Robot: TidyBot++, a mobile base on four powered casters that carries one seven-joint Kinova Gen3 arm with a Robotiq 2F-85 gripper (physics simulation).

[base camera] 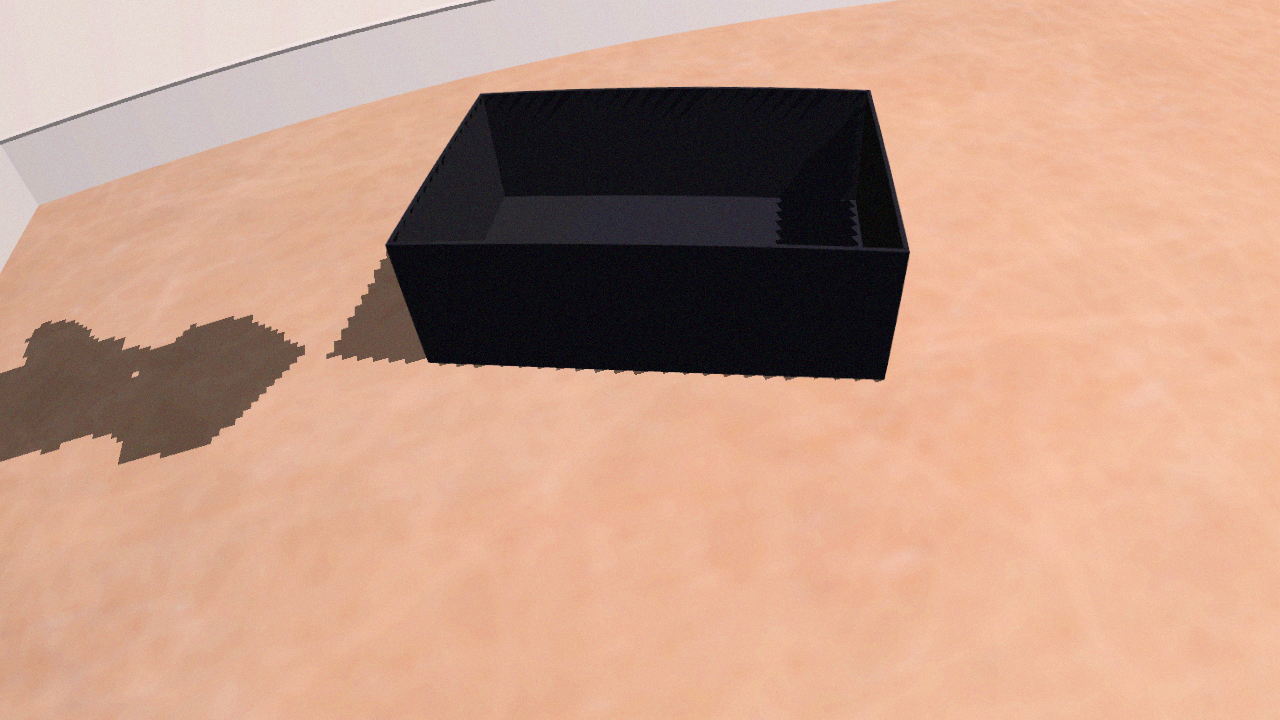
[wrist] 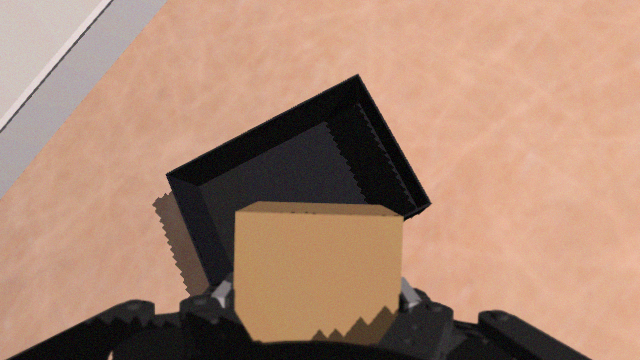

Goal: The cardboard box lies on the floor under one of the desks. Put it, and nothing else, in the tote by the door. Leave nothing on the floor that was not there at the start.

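Frame: origin at the arm's base, x ahead, y left, z up, level; metres.
Seen in the pictures: gripper, fingertip midpoint: (wrist: 316, 296).
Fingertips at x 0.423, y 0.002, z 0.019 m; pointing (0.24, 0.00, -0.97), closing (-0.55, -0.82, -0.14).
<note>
Offsets run from my fingertips to a thing's middle. Level surfaces: height alone.
The cardboard box {0.006 m back, 0.004 m left, 0.002 m up} (wrist: 318, 270) is tan and is held between the two fingers of my gripper (wrist: 316, 296), which is shut on it. The black tote {0.128 m ahead, 0.013 m left, 0.365 m down} (base camera: 657, 308) (wrist: 280, 160) stands open and upright on the floor, near the middle top of the base camera view. In the wrist view the box is nearer the camera than the tote and hides its lower part. The visible part of the tote's inside holds a patch of shadow. The gripper and the box do not show in the base camera view.
A pale wall with a grey skirting (base camera: 268, 94) (wrist: 85, 75) runs behind the tote, at the upper left in both views. A dark shadow (base camera: 187, 385) lies on the floor {0.415 m down} (base camera: 671, 537) left of the tote in the base camera view.
</note>
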